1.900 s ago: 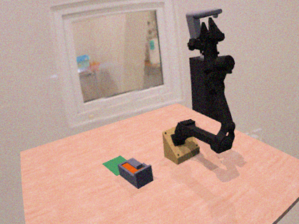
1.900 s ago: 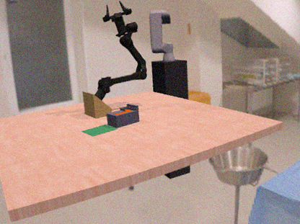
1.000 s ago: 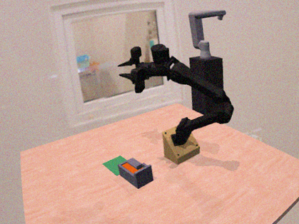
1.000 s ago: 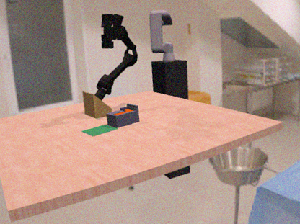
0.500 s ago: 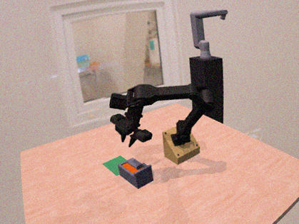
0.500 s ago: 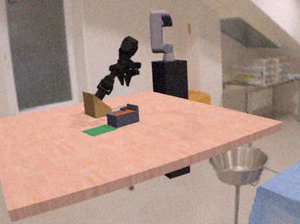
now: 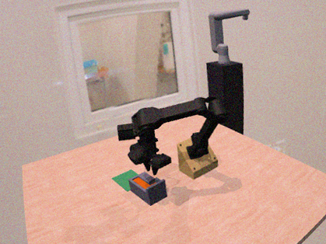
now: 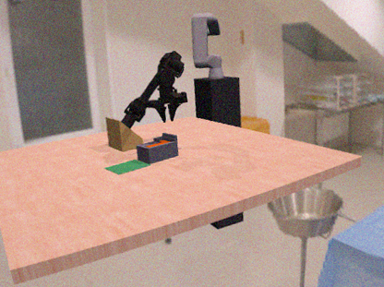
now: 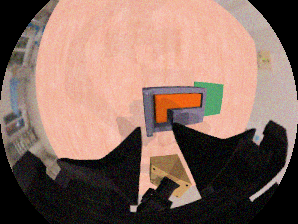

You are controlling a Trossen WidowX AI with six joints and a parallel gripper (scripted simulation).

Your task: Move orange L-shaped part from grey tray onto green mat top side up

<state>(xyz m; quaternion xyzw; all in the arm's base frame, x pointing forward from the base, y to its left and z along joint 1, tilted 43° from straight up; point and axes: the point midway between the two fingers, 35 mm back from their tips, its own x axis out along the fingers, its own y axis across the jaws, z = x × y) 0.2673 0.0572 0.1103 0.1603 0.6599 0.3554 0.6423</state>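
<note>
My gripper tip is 10 mm short of the orange L-shaped part, 50 mm to the left of it and 100 mm above it. The rest, counted from my gripper tip: green mat 40 mm ahead, 210 mm to the right, 160 mm below.
</note>
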